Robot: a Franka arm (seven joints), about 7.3 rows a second.
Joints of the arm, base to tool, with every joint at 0 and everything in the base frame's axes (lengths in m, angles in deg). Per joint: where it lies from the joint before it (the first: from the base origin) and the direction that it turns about. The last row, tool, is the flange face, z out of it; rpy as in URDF.
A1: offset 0 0 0.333 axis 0 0 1
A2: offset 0 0 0 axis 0 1 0
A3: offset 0 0 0.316 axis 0 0 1
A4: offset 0.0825 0 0 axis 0 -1 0
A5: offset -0.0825 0 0.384 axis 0 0 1
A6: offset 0 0 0 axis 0 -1 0
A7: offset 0.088 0 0 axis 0 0 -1
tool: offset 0 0 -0.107 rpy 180 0 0
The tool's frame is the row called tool.
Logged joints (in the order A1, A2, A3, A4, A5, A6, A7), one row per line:
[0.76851, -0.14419, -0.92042, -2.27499, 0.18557, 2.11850, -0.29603]
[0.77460, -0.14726, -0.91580, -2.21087, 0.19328, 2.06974, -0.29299]
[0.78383, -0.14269, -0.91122, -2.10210, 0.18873, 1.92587, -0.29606]
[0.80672, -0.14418, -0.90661, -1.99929, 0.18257, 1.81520, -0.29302]
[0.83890, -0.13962, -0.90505, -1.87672, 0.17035, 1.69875, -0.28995]
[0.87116, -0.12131, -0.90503, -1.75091, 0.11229, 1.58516, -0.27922]
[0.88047, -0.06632, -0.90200, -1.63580, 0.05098, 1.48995, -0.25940]
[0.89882, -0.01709, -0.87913, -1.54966, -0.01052, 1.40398, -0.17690]
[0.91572, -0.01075, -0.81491, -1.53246, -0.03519, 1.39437, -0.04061]
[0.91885, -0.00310, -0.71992, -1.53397, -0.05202, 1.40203, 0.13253]
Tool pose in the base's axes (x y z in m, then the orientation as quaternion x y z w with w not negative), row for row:
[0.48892, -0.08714, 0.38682, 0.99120, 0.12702, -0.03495, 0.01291]
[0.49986, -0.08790, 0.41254, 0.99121, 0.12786, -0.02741, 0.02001]
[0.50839, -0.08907, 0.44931, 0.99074, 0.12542, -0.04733, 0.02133]
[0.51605, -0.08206, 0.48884, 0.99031, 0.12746, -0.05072, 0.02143]
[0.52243, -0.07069, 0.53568, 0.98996, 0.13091, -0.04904, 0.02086]
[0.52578, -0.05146, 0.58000, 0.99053, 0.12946, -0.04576, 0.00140]
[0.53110, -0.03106, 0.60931, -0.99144, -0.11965, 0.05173, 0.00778]
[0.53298, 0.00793, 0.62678, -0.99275, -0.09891, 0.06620, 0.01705]
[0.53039, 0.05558, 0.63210, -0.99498, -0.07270, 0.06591, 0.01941]
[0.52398, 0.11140, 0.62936, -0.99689, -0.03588, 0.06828, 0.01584]
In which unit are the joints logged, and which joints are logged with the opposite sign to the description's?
The joints are logged in radians. Opposite sign: A5.
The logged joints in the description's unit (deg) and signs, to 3 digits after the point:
[44.032, -8.261, -52.736, -130.347, -10.632, 121.381, -16.961]
[44.381, -8.437, -52.471, -126.674, -11.074, 118.587, -16.787]
[44.910, -8.176, -52.209, -120.441, -10.813, 110.344, -16.963]
[46.222, -8.261, -51.945, -114.551, -10.460, 104.003, -16.789]
[48.065, -8.000, -51.856, -107.528, -9.760, 97.331, -16.613]
[49.914, -6.951, -51.854, -100.320, -6.434, 90.823, -15.998]
[50.447, -3.800, -51.681, -93.724, -2.921, 85.368, -14.863]
[51.499, -0.979, -50.370, -88.789, 0.603, 80.442, -10.136]
[52.467, -0.616, -46.691, -87.803, 2.016, 79.892, -2.327]
[52.646, -0.178, -41.248, -87.890, 2.981, 80.330, 7.593]

